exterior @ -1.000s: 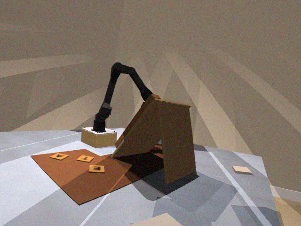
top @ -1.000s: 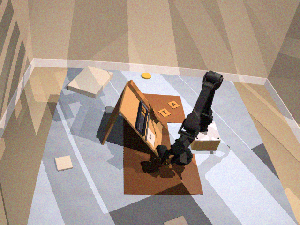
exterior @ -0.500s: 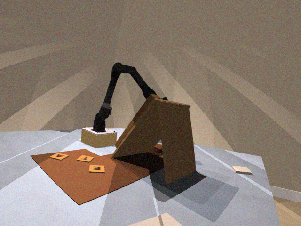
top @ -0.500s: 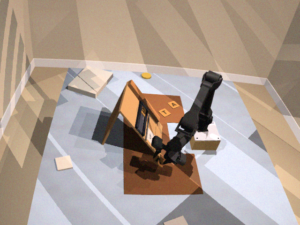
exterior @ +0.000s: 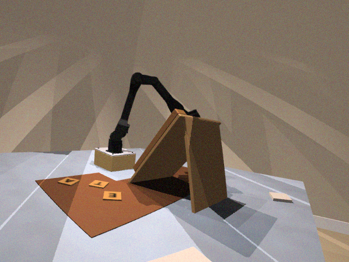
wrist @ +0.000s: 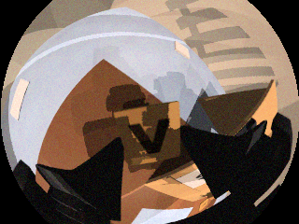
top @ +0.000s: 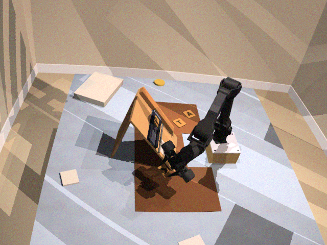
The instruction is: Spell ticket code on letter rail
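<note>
Now: gripper tip 4 cm past the white ticket, 15 cm to the left of it and 3 cm above it. Round my gripper tip: orange letter tile: right at my gripper tip; then brown mat: 14 cm behind, 22 cm to the right, 11 cm below; then pale square: 41 cm ahead, 8 cm to the right, 11 cm below.
</note>
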